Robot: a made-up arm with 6 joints. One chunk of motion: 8 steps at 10 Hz.
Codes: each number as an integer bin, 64 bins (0 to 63) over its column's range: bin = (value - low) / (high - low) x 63, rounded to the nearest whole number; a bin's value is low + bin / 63 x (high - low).
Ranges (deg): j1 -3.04..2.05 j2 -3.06..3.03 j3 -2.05..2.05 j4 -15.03..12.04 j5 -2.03..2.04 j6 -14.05..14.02
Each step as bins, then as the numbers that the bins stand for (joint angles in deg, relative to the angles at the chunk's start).
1 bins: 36 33 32 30 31 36
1 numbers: -0.13 0.13 0.03 -2.14 -0.03 1.99
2 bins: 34 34 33 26 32 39
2 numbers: -0.29 0.23 0.10 -3.86 0.04 3.33
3 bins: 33 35 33 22 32 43
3 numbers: -0.37 0.32 0.10 -5.58 0.04 5.11
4 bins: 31 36 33 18 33 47
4 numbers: -0.54 0.42 0.10 -7.30 0.10 6.89
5 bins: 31 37 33 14 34 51
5 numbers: -0.54 0.52 0.10 -9.01 0.17 8.67
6 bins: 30 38 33 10 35 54
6 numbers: -0.62 0.61 0.10 -10.73 0.23 10.01
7 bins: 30 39 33 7 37 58
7 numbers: -0.62 0.71 0.10 -12.02 0.36 11.79
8 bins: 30 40 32 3 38 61
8 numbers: -0.62 0.81 0.03 -13.74 0.42 13.13
